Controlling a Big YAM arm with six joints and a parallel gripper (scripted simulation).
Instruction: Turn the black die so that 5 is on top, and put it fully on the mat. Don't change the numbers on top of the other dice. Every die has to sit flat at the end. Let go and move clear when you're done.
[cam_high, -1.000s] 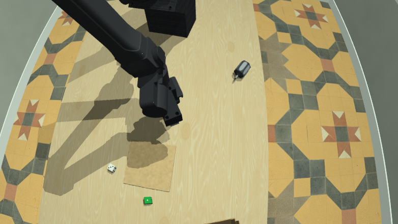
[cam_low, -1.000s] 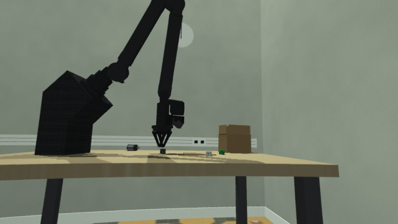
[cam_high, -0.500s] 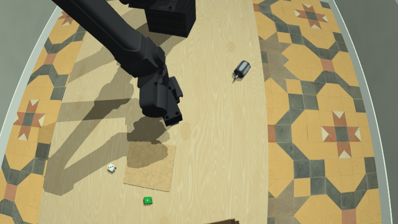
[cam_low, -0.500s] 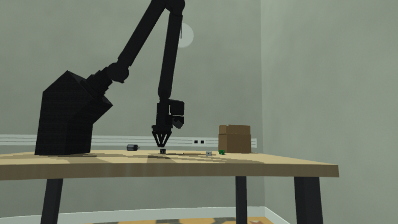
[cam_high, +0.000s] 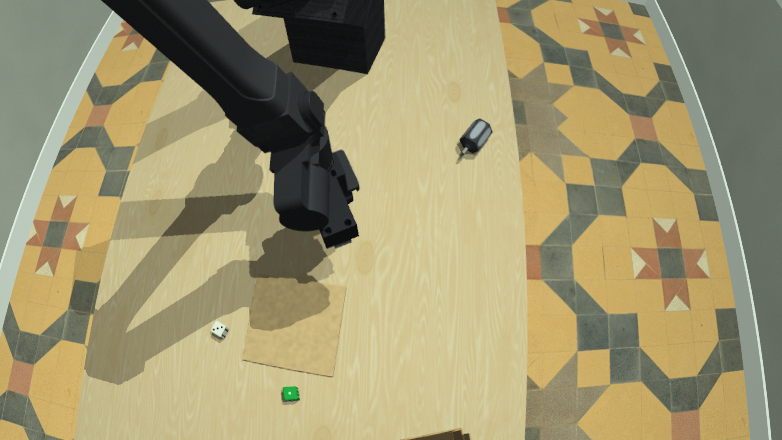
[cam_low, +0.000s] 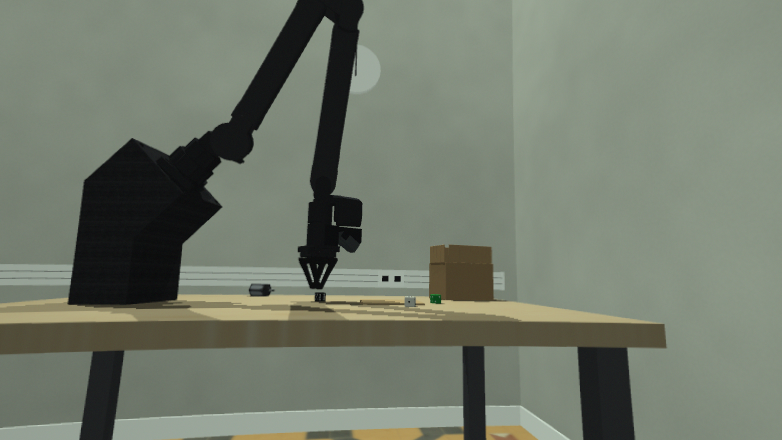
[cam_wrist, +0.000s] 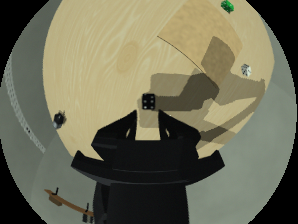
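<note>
My gripper is now 3 cm above the black die and 1 cm short of it. The rest, counted from my hand: white die 20 cm to the right, 14 cm ahead, 3 cm below; then mat 15 cm ahead, 9 cm to the right, 3 cm below; then green die 26 cm ahead, 11 cm to the right, 3 cm below.
</note>
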